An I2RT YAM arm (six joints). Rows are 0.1 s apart.
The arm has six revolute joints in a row. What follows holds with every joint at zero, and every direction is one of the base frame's. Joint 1 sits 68 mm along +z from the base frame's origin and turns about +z. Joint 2 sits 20 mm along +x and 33.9 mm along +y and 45.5 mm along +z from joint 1 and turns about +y. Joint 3 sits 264 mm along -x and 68.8 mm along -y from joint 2 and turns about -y. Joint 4 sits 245 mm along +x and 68.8 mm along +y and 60 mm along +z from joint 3 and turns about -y. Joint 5 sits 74 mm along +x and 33.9 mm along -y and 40.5 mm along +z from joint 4 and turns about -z. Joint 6 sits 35.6 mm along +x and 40.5 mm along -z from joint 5 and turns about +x. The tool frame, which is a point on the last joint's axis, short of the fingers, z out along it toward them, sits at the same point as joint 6; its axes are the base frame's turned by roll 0, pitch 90 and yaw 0 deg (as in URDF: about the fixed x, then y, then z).
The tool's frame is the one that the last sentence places.
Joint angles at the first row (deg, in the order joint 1, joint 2, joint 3, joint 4, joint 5, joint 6):
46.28, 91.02, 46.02, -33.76, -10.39, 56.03
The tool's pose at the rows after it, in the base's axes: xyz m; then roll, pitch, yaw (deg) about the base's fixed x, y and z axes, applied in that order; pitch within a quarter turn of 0, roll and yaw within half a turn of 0:
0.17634 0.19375 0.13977 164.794 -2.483 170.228
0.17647 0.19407 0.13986 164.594 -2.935 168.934
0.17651 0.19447 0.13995 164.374 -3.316 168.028
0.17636 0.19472 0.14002 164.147 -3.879 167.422
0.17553 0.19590 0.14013 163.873 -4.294 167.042
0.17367 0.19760 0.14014 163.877 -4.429 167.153
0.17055 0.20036 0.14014 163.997 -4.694 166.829
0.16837 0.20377 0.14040 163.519 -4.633 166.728
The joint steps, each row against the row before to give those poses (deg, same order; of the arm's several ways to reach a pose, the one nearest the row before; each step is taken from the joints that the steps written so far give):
0.00, 0.00, 0.00, 0.15, -0.05, 1.40
0.00, 0.00, 0.00, 0.18, -0.22, 1.40
0.02, 0.00, 0.00, 0.17, -0.24, 1.02
0.00, 0.00, 0.00, 0.05, -0.46, 0.75
0.27, 0.00, 0.00, 0.17, -0.34, 0.76
0.54, 0.00, 0.00, 0.03, -0.03, 0.46
0.92, 0.00, 0.00, 0.02, 0.09, 1.27
0.85, 0.00, 0.00, 0.65, 0.04, 1.03

